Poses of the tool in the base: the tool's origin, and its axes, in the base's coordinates. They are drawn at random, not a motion.
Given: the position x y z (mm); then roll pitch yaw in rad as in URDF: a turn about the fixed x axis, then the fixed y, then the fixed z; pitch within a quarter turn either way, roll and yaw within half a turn.
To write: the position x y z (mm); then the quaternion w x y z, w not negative. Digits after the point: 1 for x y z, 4 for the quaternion.
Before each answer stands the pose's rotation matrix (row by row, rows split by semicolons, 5 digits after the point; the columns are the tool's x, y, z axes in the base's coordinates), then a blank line. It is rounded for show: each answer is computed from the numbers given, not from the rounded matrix.
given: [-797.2 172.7 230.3 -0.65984 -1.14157 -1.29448]
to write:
0.11354 0.91218 0.39374; -0.40038 -0.32069 0.85840; 0.90929 -0.25511 0.32881

[-797.2 172.7 230.3 0.5295 -0.5257 -0.2434 -0.6197]
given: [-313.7 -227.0 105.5 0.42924 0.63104 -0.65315]
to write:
0.64123 0.74756 0.17314; -0.49066 0.57292 -0.65652; -0.58998 0.33603 0.73417

[-313.7 -227.0 105.5 0.8585 0.2890 0.2222 -0.3606]
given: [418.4 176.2 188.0 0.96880 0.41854 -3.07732]
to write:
-0.91180 -0.29792 -0.28262; -0.05868 -0.58663 0.80772; -0.40643 0.75306 0.51741

[418.4 176.2 188.0 0.0689 -0.1984 0.4494 0.8683]
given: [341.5 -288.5 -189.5 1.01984 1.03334 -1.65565]
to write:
-0.04339 0.45959 -0.88707; -0.51011 -0.77364 -0.37587; -0.85901 0.43620 0.26801

[341.5 -288.5 -189.5 0.3358 0.6046 -0.0209 -0.7220]
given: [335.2 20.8 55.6 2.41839 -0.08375 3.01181]
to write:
-0.98811 0.15192 0.02346; 0.12897 0.73622 0.66434; 0.08365 0.65947 -0.74706

[335.2 20.8 55.6 0.0162 -0.0754 -0.9316 -0.3553]
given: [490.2 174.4 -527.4 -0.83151 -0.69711 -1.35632]
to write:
0.16318 0.75929 0.62996; -0.74913 -0.32014 0.57992; 0.64200 -0.56655 0.51657

[490.2 174.4 -527.4 0.5830 -0.4916 -0.0052 -0.6468]
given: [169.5 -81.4 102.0 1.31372 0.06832 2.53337]
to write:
-0.81875 -0.19947 0.53839; 0.57008 -0.17093 0.80361; -0.06827 0.96488 0.25366

[169.5 -81.4 102.0 0.2569 0.1569 0.5904 0.7489]
